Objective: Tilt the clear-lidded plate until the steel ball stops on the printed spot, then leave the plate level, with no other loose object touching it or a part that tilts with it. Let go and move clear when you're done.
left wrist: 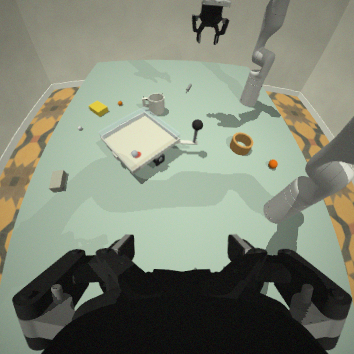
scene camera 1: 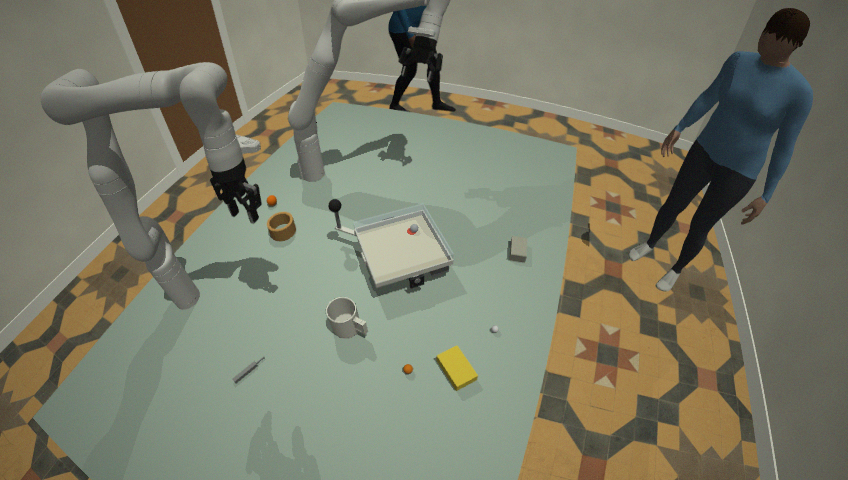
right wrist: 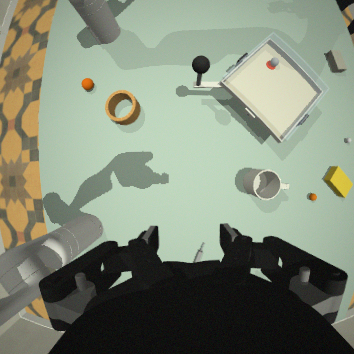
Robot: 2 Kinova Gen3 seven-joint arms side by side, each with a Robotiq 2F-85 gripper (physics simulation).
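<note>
The clear-lidded plate (scene camera 1: 404,255) (left wrist: 140,132) (right wrist: 287,97) looks about level; a slight tilt cannot be ruled out. The steel ball (scene camera 1: 414,228) (left wrist: 134,153) (right wrist: 274,62) overlaps the red printed spot (scene camera 1: 410,232) (left wrist: 139,154) (right wrist: 270,65), whose red shows at one side; exact centring is unclear. A black knob (scene camera 1: 334,205) (left wrist: 197,124) (right wrist: 201,64) stands on the plate's side arm, untouched. My right gripper (scene camera 1: 243,215) (left wrist: 206,43) (right wrist: 188,234) is open and empty, apart from plate and knob. My left gripper (scene camera 1: 421,66) (left wrist: 180,245) is open and empty, high beyond the plate.
A wooden ring (scene camera 1: 269,228) (right wrist: 110,107) and orange ball (scene camera 1: 271,200) lie left of the knob in the scene view. A mug (scene camera 1: 342,321), screwdriver (scene camera 1: 248,369), small orange ball (scene camera 1: 407,368), yellow block (scene camera 1: 457,366), white ball (scene camera 1: 494,328) and grey block (scene camera 1: 518,248) lie apart from the plate.
</note>
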